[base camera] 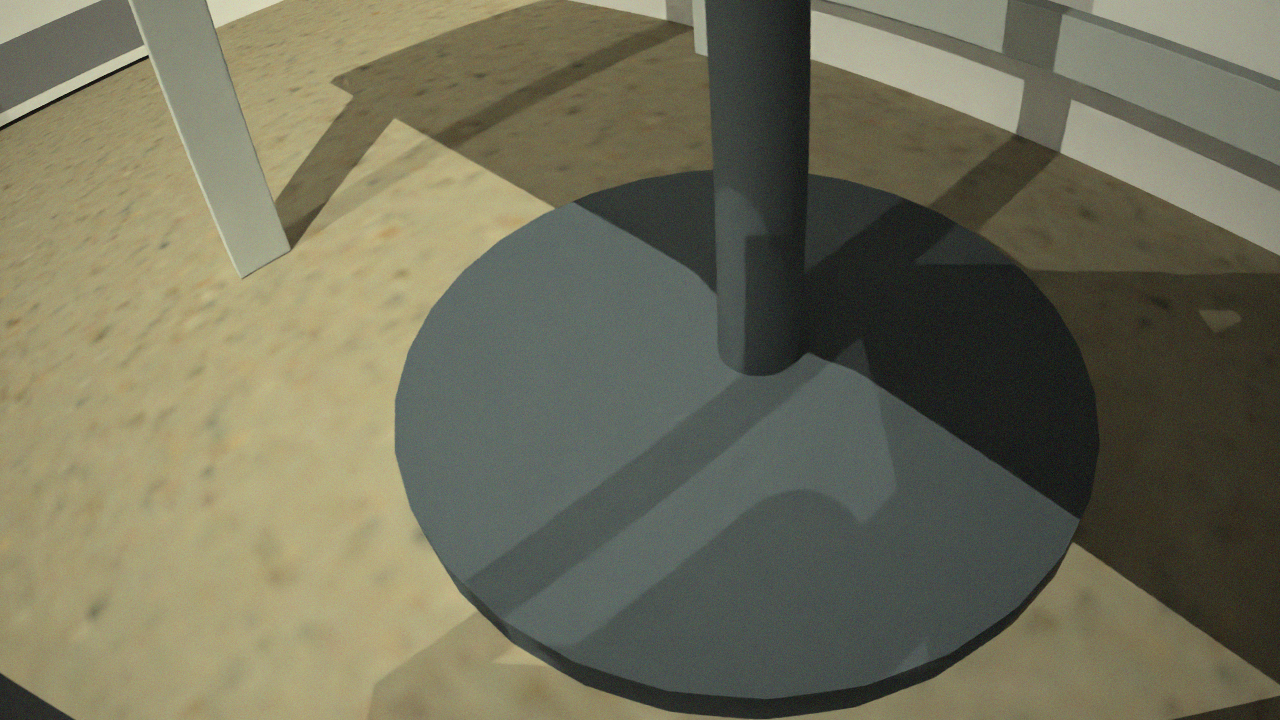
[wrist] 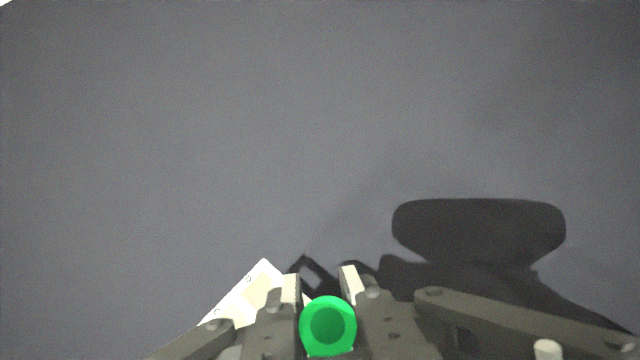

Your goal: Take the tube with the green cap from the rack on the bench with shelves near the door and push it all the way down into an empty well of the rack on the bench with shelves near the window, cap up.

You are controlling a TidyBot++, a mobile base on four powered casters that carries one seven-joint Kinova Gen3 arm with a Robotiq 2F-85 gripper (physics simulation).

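Places are measured from the arm's base along level axes (x ahead, y down, z left), in metres.
Where they show: gripper, fingertip midpoint: [wrist: 321,291].
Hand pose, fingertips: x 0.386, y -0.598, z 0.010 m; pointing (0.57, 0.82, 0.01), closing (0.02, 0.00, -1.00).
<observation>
Each offset is from my fingertips to the top centre of the thing. "pt": to the spot under its first point. Level surfaces: height alone.
The tube with the green cap @(dx -0.022, dy -0.039, dz +0.000 m) [wrist: 328,326] shows from above at the bottom of the wrist view, cap toward the camera. My gripper [wrist: 321,291] is shut on it, with one finger at each side of the cap. The tube's body is hidden below the cap. A corner of the white rack @(pt dx +0.021, dy +0.023, dz +0.028 m) [wrist: 265,269] shows behind and to the left of the fingers; the rest is hidden by the gripper. The rack near the window does not show in either view.
A grey bench top @(dy +0.080 m) [wrist: 200,125] lies under the rack, with the dark shadow of the arm and gripper at the right. In the base camera view a round grey pedestal base @(dx +0.066, dy +0.964, dz -0.052 m) [base camera: 572,402] with a dark post [base camera: 760,179] stands close in front, and a pale leg @(pt dx +0.240, dy +0.845, dz +0.396 m) [base camera: 210,134] stands at the left.
</observation>
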